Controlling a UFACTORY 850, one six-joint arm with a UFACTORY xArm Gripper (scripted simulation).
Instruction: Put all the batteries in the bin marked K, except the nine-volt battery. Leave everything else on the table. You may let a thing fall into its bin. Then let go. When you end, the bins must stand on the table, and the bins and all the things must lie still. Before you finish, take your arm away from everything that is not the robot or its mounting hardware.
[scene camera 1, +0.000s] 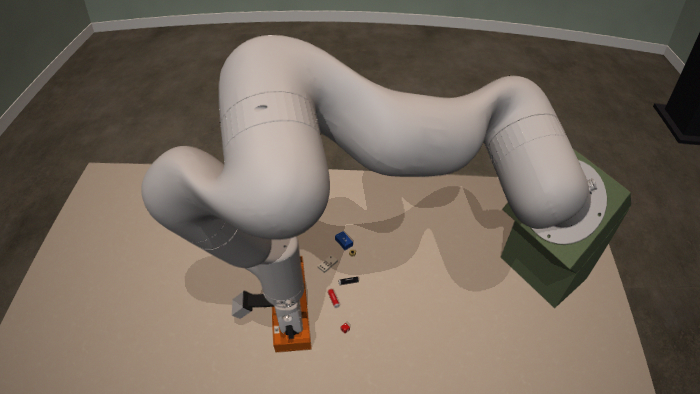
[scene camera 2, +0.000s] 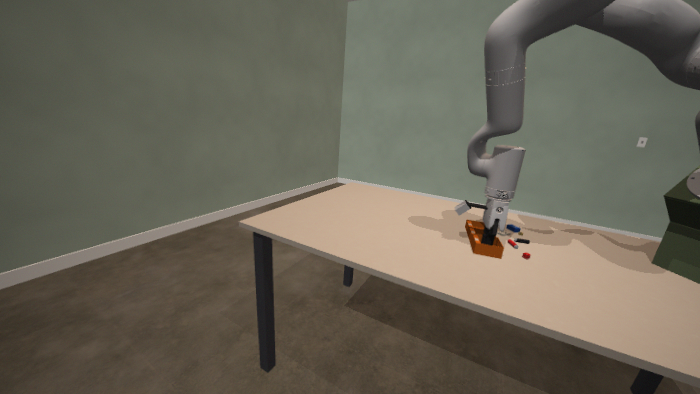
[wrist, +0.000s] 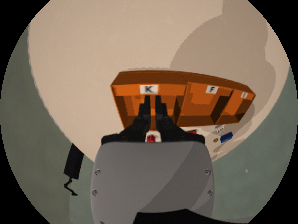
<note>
I see my gripper (scene camera 1: 292, 330) and an orange bin (scene camera 2: 475, 229).
The orange bin shows as well in the wrist view (wrist: 203, 109). My gripper also shows in scene camera 2 (scene camera 2: 486, 246) and in the wrist view (wrist: 152, 102).
</note>
